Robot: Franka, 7 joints.
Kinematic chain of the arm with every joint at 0, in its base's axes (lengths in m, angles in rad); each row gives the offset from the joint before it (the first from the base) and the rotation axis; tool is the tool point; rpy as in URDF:
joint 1: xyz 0 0 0.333 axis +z
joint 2: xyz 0 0 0 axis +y
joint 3: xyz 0 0 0.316 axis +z
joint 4: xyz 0.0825 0 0 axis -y
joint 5: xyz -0.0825 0 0.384 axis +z
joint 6: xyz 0 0 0 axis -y
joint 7: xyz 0.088 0 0 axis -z
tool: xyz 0 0 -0.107 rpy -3.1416 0 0
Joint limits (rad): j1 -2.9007..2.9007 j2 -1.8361..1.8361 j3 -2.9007..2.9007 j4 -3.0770..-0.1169 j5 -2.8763..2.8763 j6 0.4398..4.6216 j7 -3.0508..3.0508
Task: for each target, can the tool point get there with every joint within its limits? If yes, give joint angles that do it. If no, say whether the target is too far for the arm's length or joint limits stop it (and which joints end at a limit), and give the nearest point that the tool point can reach.
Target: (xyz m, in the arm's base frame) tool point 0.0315 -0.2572 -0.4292
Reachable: no: joint limits stop it (at a limit: joint 2) | nearest point 0.0318 -0.2600 -0.3603 | short by 0.069 m
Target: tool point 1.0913 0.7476 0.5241
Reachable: no: too far | nearest point 0.7005 0.4799 0.4557 | short by 0.479 m
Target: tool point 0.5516 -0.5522 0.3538
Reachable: yes | joints -0.3253 1.1854 -1.1850 -1.1216 -0.8722 3.5653 -0.3166
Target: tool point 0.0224 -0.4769 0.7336
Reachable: yes | joints 0.7966 0.1305 -2.1446 -1.8252 1.1271 3.9718 -0.6083
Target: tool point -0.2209 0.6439 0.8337
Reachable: yes | joints 1.5291 0.7880 1.4178 -0.4980 1.6609 2.8511 -1.7780
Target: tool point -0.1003 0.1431 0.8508
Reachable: yes | joints -1.7112 -1.3264 -0.5255 -1.8576 1.2956 0.9146 1.8621
